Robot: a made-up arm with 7 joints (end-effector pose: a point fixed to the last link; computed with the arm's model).
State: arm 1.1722 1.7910 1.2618 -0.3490 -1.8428 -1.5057 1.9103
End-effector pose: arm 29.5 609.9 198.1 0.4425 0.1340 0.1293
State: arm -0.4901 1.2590 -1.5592 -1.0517 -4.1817 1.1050 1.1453
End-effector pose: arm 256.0 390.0 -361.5 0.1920 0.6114 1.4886
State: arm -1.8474 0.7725 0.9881 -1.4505 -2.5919 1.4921 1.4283
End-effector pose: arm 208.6 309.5 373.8 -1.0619 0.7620 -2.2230
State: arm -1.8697 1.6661 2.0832 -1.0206 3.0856 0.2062 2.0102
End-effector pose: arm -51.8 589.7 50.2 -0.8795 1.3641 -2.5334
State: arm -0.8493 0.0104 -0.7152 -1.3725 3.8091 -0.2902 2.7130
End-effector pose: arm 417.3 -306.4 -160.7 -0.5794 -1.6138 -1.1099
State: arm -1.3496 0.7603 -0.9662 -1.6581 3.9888 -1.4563 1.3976
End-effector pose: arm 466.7 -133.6 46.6 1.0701 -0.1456 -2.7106
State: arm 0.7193 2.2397 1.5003 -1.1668 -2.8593 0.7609 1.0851
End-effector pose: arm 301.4 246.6 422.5 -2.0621 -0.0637 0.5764
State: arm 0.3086 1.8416 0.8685 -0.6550 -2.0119 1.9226 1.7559
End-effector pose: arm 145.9 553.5 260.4 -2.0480 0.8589 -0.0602
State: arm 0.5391 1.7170 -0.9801 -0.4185 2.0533 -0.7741 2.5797
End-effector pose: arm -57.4 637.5 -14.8 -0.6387 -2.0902 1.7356
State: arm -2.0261 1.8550 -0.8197 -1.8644 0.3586 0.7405 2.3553
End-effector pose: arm 134.2 153.7 392.3 -1.2137 -2.3096 0.4455
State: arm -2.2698 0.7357 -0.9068 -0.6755 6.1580 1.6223 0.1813
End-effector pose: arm 390.1 -87.4 483.6 1.2410 -1.2602 0.4445
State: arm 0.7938 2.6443 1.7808 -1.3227 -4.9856 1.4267 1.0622
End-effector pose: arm 331.7 -16.2 439.0 -0.0144 -1.2323 0.3303
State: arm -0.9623 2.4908 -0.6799 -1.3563 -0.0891 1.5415 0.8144
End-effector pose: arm 82.6 368.2 393.0 2.3312 -0.8247 1.2239
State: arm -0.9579 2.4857 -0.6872 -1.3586 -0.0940 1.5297 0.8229
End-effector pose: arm 86.6 370.4 389.6 2.3357 -0.8325 1.1967
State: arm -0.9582 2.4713 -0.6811 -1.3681 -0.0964 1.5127 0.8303
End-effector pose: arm 93.8 369.6 386.4 2.3208 -0.8681 1.1623
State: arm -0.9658 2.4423 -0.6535 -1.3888 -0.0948 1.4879 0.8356
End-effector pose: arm 105.7 363.7 383.9 2.2750 -0.9467 1.1173
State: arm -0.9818 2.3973 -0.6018 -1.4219 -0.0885 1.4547 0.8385
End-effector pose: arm 121.1 351.2 382.8 2.1936 -1.0713 1.0615
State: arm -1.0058 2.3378 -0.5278 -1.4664 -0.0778 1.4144 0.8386
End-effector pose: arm 136.9 331.6 383.8 2.0787 -1.2348 0.9962
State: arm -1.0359 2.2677 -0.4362 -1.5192 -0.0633 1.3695 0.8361
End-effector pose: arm 148.7 306.0 387.1 1.9372 -1.4242 0.9246
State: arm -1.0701 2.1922 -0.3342 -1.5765 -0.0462 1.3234 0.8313
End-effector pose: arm 153.0 277.4 392.3 1.7799 -1.6236 0.8516
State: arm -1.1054 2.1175 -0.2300 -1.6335 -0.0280 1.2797 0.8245
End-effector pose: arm 148.7 249.6 398.0 1.6208 -1.8166 0.7830
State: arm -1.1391 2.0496 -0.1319 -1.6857 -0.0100 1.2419 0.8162
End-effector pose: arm 137.2 226.0 402.8 1.4734 -1.9891 0.7247
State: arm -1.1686 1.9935 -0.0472 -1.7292 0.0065 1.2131 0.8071
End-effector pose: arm 122.3 208.5 406.0 1.3493 -2.1301 0.6815
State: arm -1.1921 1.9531 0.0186 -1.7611 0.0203 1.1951 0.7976
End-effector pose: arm 107.4 197.1 407.9 1.2577 -2.2325 0.6559
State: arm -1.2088 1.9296 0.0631 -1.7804 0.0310 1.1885 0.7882
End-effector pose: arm 95.1 190.8 409.1 1.2011 -2.2945 0.6480
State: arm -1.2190 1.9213 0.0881 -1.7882 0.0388 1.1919 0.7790
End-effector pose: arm 86.3 188.1 410.3 1.1762 -2.3207 0.6549
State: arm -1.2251 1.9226 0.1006 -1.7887 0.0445 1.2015 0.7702
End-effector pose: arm 79.9 187.4 411.8 1.1711 -2.3245 0.6709
